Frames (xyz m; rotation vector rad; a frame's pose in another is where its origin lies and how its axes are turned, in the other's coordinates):
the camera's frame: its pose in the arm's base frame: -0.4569 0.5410 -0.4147 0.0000 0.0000 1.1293
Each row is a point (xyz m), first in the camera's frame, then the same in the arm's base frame.
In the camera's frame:
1: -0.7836 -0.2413 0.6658
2: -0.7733 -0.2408 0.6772
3: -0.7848 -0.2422 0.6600
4: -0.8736 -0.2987 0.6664
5: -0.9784 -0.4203 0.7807
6: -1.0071 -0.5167 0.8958
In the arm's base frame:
1: -0.5736 -0.2706 0.2511
2: -0.5696 -0.2610 0.2625
3: -0.5733 -0.2720 0.2453
4: -0.5601 -0.3765 0.2517
5: -0.4950 -0.5232 0.3660
6: -0.4201 -0.5903 0.4811

